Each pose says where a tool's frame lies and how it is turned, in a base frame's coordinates. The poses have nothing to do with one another.
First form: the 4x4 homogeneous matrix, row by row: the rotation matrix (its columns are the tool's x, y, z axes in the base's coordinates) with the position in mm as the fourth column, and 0 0 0 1 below. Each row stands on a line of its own.
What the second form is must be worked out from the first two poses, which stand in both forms.
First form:
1:
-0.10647, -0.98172, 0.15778, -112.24
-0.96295, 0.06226, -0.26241, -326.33
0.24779, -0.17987, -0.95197, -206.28
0, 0, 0, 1
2:
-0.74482, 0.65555, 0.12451, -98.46
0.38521, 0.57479, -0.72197, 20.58
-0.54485, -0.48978, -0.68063, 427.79
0, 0, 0, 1
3:
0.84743, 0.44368, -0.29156, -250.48
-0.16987, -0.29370, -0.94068, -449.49
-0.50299, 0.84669, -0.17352, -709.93
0, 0, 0, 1
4:
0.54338, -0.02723, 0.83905, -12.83
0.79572, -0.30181, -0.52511, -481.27
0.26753, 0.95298, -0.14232, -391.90
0, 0, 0, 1
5:
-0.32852, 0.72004, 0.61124, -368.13
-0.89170, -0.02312, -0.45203, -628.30
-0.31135, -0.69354, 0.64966, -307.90
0, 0, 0, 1
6:
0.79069, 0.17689, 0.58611, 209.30
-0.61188, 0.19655, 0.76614, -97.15
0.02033, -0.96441, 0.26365, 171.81
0, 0, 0, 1
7:
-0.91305, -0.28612, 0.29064, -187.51
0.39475, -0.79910, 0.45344, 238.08
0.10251, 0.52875, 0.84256, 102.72
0, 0, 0, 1
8:
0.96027, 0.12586, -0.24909, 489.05
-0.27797, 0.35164, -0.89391, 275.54
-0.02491, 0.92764, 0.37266, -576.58
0, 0, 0, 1
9:
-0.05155, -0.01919, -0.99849, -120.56
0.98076, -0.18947, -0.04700, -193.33
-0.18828, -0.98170, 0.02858, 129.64
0, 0, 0, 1
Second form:
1:
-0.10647, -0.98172, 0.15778, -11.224
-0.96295, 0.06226, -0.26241, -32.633
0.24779, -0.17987, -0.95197, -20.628
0, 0, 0, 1

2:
-0.74482, 0.65555, 0.12451, -9.846
0.38521, 0.57479, -0.72197, 2.058
-0.54485, -0.48978, -0.68063, 42.779
0, 0, 0, 1

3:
0.84743, 0.44368, -0.29156, -25.048
-0.16987, -0.29370, -0.94068, -44.949
-0.50299, 0.84669, -0.17352, -70.993
0, 0, 0, 1

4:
0.54338, -0.02723, 0.83905, -1.283
0.79572, -0.30181, -0.52511, -48.127
0.26753, 0.95298, -0.14232, -39.190
0, 0, 0, 1

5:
-0.32852, 0.72004, 0.61124, -36.813
-0.89170, -0.02312, -0.45203, -62.830
-0.31135, -0.69354, 0.64966, -30.790
0, 0, 0, 1

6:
0.79069, 0.17689, 0.58611, 20.930
-0.61188, 0.19655, 0.76614, -9.715
0.02033, -0.96441, 0.26365, 17.181
0, 0, 0, 1

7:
-0.91305, -0.28612, 0.29064, -18.751
0.39475, -0.79910, 0.45344, 23.808
0.10251, 0.52875, 0.84256, 10.272
0, 0, 0, 1

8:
0.96027, 0.12586, -0.24909, 48.905
-0.27797, 0.35164, -0.89391, 27.554
-0.02491, 0.92764, 0.37266, -57.658
0, 0, 0, 1

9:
-0.05155, -0.01919, -0.99849, -12.056
0.98076, -0.18947, -0.04700, -19.333
-0.18828, -0.98170, 0.02858, 12.964
0, 0, 0, 1

